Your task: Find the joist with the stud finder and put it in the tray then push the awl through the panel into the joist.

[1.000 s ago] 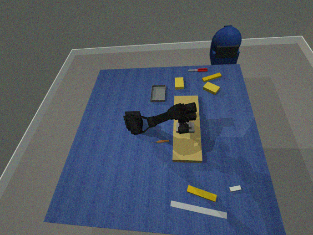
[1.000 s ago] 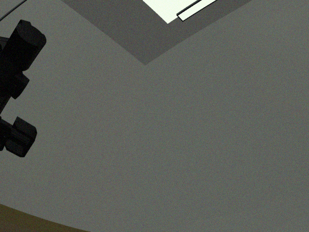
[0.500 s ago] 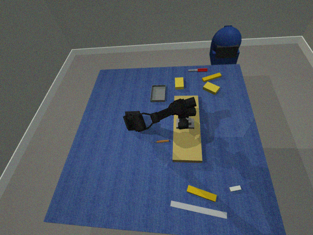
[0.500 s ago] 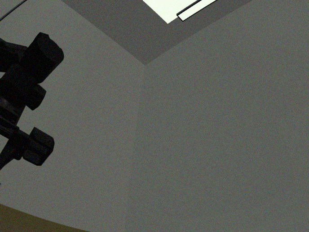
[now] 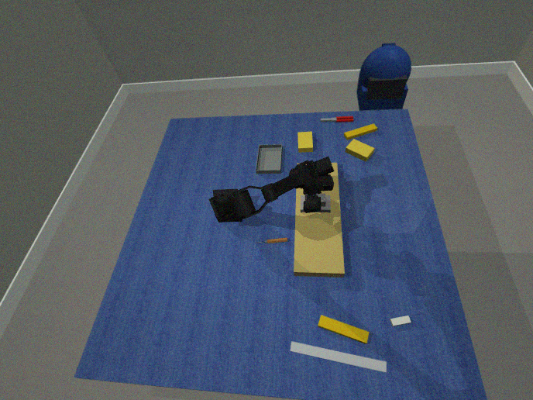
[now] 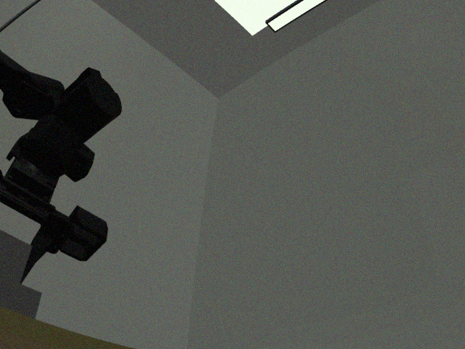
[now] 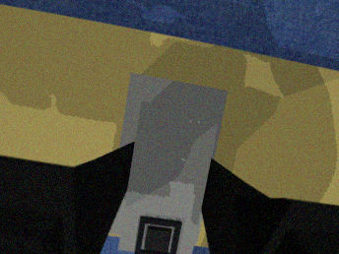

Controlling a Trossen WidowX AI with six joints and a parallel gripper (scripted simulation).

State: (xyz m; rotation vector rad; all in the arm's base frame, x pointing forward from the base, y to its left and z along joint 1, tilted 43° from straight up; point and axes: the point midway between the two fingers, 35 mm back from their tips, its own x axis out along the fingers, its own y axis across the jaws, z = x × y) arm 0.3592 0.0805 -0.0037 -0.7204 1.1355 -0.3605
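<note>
My gripper tip is now 4 cm past the square light and 3 cm below it. From my gripper tip the other things lie so: stud finder: 2 cm behind, 2 cm above; then orange-handled awl: 18 cm behind, 17 cm to the right, 6 cm below; then grey tray: 26 cm to the left, 25 cm behind, 5 cm below.
</note>
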